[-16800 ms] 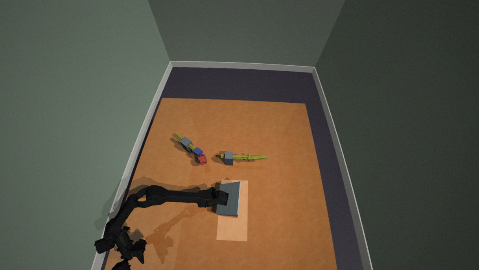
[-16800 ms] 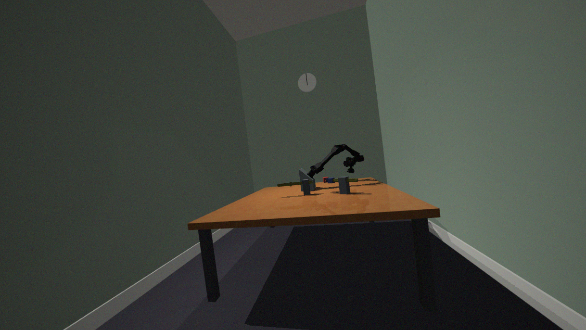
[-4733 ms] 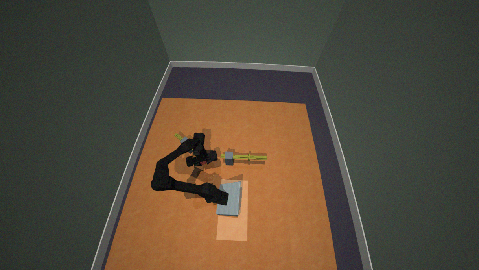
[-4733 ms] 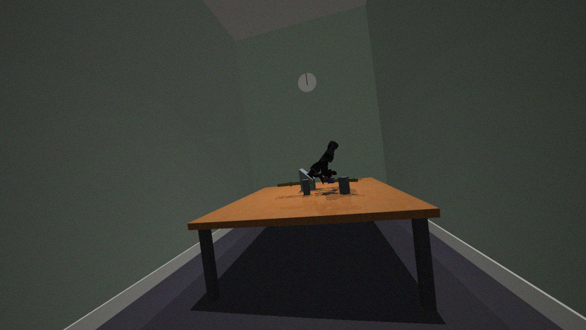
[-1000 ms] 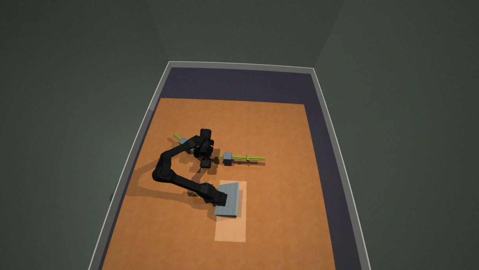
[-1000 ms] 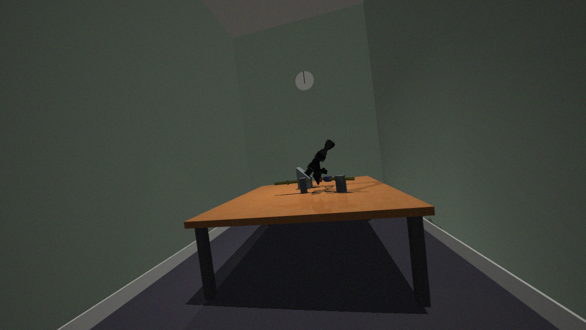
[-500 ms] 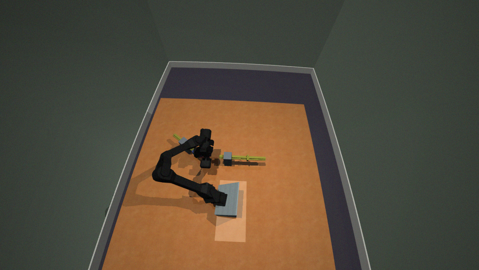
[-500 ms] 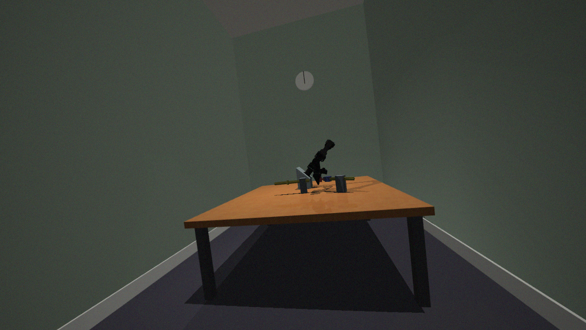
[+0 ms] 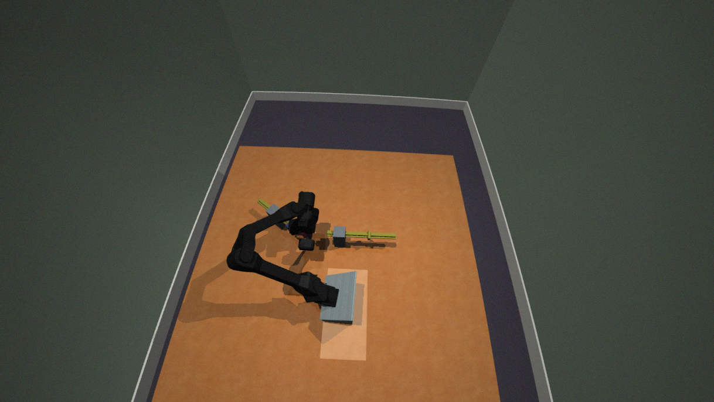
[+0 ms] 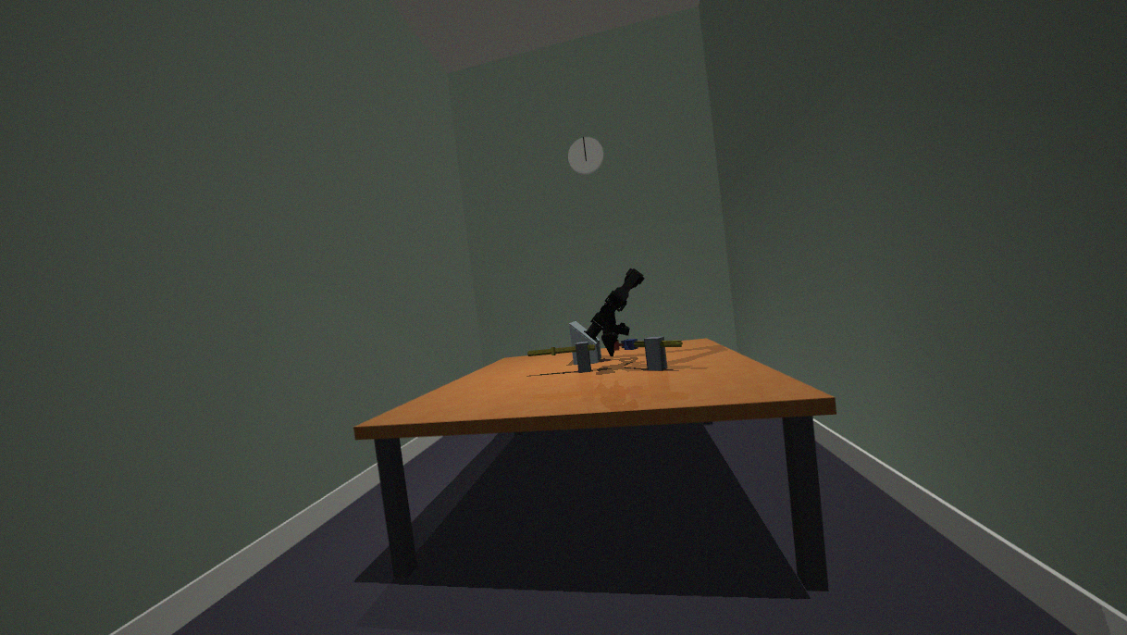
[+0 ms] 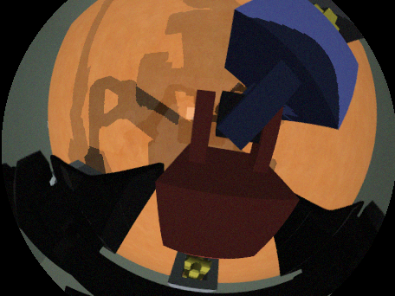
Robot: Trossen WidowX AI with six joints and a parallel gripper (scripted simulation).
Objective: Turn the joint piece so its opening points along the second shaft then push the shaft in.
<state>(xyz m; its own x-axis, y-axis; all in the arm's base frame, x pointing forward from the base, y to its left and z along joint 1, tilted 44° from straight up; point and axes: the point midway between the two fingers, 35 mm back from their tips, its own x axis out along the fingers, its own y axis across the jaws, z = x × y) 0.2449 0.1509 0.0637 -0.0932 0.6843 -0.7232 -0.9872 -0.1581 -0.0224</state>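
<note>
The red joint piece lies 40 mm above my gripper tip and 20 mm to the left of it.
</note>
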